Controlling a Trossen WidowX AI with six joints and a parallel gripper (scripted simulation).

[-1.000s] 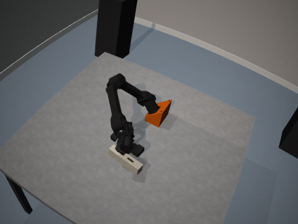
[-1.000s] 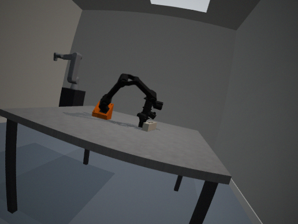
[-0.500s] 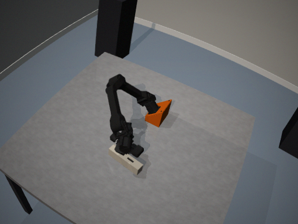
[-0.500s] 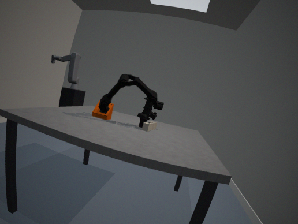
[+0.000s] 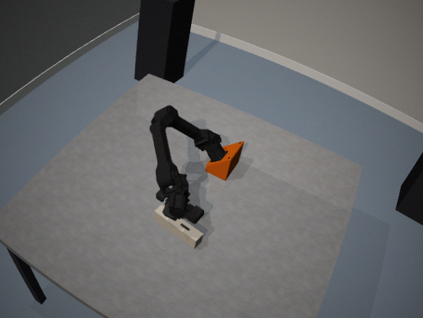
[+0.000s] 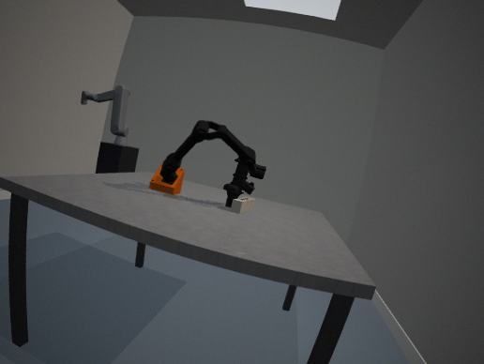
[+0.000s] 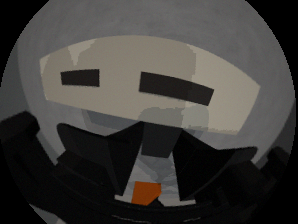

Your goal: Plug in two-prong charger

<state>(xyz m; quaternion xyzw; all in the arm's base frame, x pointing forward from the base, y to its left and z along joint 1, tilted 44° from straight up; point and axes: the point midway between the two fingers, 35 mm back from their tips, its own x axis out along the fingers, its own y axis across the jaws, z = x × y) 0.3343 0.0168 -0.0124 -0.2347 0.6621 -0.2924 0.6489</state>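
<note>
Now: gripper tip 2 cm short of the dark charger and 1 cm below it.
</note>
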